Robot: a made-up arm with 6 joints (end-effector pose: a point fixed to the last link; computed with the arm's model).
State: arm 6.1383 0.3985 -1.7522 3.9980 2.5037 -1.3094
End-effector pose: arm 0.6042 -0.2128 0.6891 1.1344 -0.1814 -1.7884
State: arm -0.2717 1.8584 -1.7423 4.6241 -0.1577 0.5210
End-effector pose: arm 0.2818 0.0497 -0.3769 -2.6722 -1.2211 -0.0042
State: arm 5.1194 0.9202 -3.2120 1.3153 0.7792 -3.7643
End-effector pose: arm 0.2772 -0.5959 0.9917 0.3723 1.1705 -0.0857
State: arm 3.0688 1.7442 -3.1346 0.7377 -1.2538 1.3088
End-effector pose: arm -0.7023 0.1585 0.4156 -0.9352 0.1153 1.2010
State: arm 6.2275 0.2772 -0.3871 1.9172 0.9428 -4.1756
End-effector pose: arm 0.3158 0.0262 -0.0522 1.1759 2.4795 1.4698
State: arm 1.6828 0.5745 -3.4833 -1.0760 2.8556 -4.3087
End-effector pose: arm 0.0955 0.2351 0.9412 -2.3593 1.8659 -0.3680
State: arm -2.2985 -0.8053 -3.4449 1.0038 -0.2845 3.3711
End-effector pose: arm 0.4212 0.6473 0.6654 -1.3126 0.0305 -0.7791
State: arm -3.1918 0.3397 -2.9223 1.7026 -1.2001 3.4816
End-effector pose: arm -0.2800 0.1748 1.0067 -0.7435 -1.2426 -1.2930
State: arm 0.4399 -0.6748 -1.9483 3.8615 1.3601 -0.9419
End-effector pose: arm 0.0496 -0.0557 1.2238 0.9646 -0.2366 -0.0224
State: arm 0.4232 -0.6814 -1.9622 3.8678 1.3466 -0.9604
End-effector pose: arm 0.0371 -0.0610 1.2262 0.9665 -0.2415 -0.0401
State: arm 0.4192 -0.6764 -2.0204 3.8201 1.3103 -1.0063
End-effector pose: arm 0.0056 -0.0675 1.2360 0.9422 -0.2746 -0.0920
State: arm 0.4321 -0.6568 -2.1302 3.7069 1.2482 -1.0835
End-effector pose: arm -0.0466 -0.0765 1.2501 0.8968 -0.3408 -0.1942
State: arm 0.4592 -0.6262 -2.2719 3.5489 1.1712 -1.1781
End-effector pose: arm -0.1077 -0.0895 1.2598 0.8557 -0.4248 -0.3429
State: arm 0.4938 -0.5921 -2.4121 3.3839 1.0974 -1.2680
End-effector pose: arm -0.1608 -0.1059 1.2615 0.8378 -0.5004 -0.5075
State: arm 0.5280 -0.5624 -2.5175 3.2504 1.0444 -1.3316
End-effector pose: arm -0.1937 -0.1209 1.2588 0.8379 -0.5495 -0.6405
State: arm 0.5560 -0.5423 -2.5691 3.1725 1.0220 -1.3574
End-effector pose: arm -0.2037 -0.1287 1.2574 0.8390 -0.5713 -0.7055
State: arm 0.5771 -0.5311 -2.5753 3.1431 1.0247 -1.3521
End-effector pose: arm -0.1973 -0.1285 1.2590 0.8329 -0.5764 -0.7081
